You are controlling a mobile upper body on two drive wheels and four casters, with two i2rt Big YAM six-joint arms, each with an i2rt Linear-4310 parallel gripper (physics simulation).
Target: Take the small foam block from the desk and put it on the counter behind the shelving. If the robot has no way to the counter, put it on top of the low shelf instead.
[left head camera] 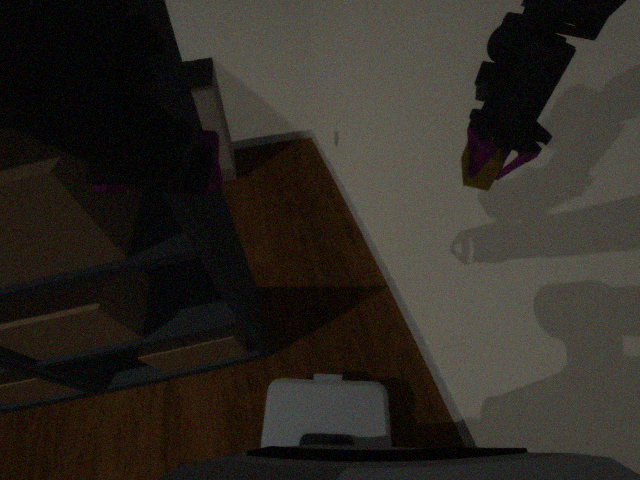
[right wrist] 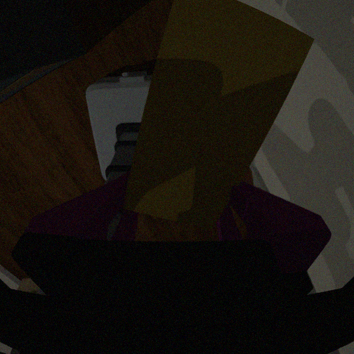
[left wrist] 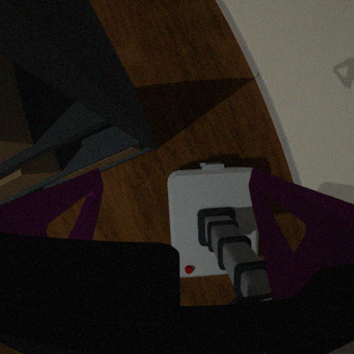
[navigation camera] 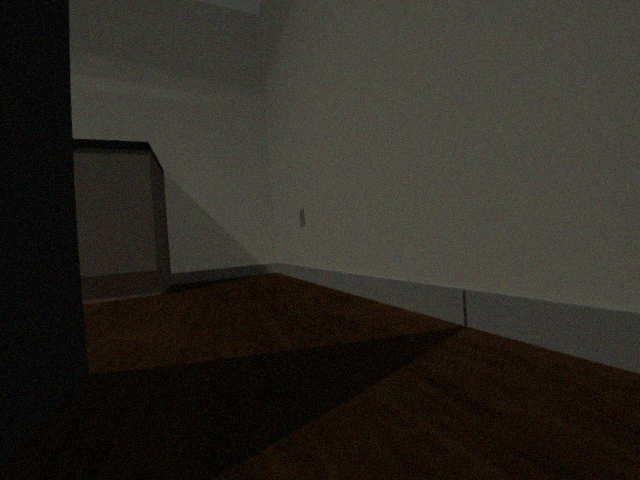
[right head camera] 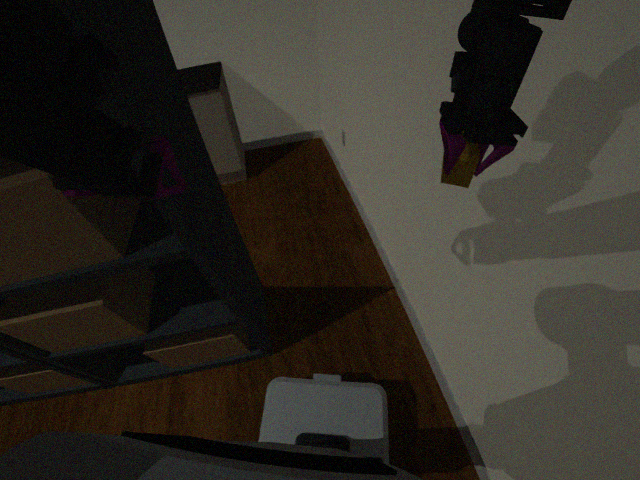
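The small foam block (left head camera: 478, 181) (right head camera: 456, 177) (right wrist: 215, 100) is dull yellow. My right gripper (left head camera: 484, 167) (right head camera: 460, 166) (right wrist: 176, 175) is shut on it and holds it in the air before the pale wall. My left gripper (left head camera: 162, 188) (right head camera: 124, 193) (left wrist: 175, 176) is open and empty, and overlaps the shelving in the head views. The dark shelving (left head camera: 230, 273) (right head camera: 224, 263) (left wrist: 112, 87) (navigation camera: 38, 206) stands at the left. Behind it, a pale cabinet with a dark top, apparently the counter (left head camera: 199, 72) (right head camera: 201, 77) (navigation camera: 113, 144), is partly hidden. The desk does not show.
Cardboard boxes (left head camera: 67, 330) (right head camera: 72, 325) sit in the shelving. A wood floor strip (left head camera: 305, 222) (right head camera: 310, 222) (navigation camera: 217, 315) runs between shelving and the right-hand wall (left head camera: 392, 103) (navigation camera: 439, 155) towards the cabinet. My light grey base (left head camera: 325, 408) (right head camera: 325, 405) (left wrist: 192, 200) shows below.
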